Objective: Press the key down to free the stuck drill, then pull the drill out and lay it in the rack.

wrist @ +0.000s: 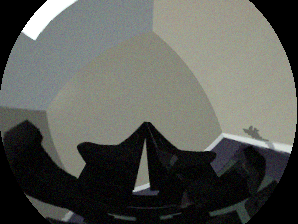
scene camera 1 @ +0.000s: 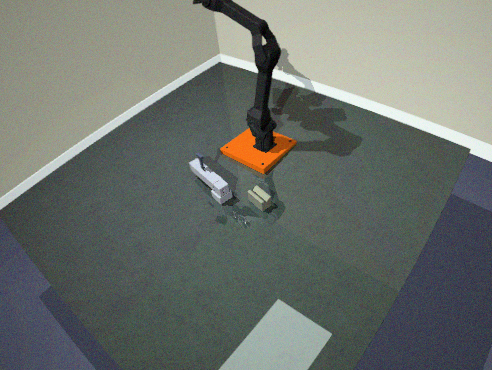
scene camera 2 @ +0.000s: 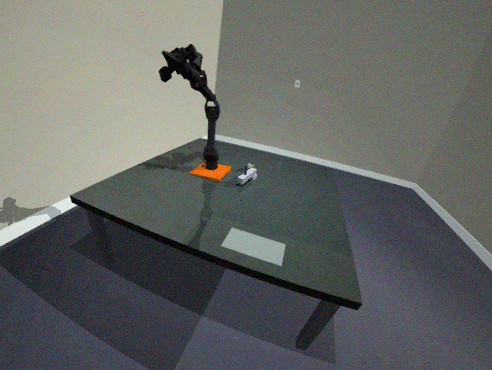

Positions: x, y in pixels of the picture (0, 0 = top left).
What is my gripper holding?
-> Nothing.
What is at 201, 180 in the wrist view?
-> My gripper.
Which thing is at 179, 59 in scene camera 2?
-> My gripper.
